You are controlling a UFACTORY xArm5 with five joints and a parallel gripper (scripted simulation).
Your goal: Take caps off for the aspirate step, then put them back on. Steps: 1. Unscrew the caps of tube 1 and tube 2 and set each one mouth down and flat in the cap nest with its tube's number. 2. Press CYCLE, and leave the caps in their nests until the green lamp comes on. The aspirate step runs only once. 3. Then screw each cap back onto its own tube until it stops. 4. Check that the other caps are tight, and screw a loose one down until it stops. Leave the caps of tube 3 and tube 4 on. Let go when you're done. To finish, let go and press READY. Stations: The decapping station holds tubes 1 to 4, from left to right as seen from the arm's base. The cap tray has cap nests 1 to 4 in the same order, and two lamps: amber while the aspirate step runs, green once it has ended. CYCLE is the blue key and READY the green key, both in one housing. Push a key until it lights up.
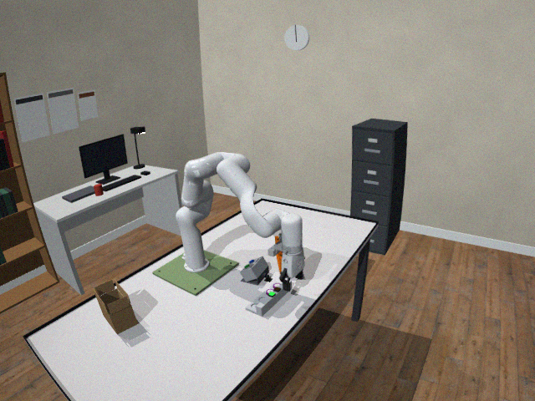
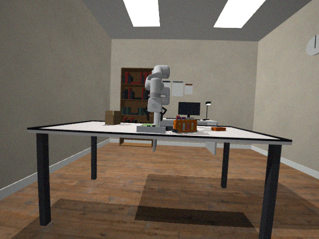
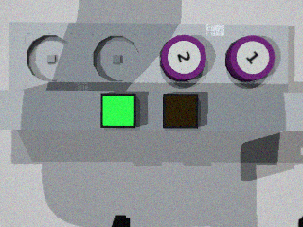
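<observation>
Right now my hand is 110 mm past the purple cap marked 1, 90 mm above it and 50 mm to the right of it. The rest, counted from my hand: grey key housing (250 mm behind, 80 mm to the left, 50 mm below); purple cap marked 2 (110 mm behind, 90 mm below); cap 4 (190 mm to the left, 140 mm behind, 10 mm above).
</observation>
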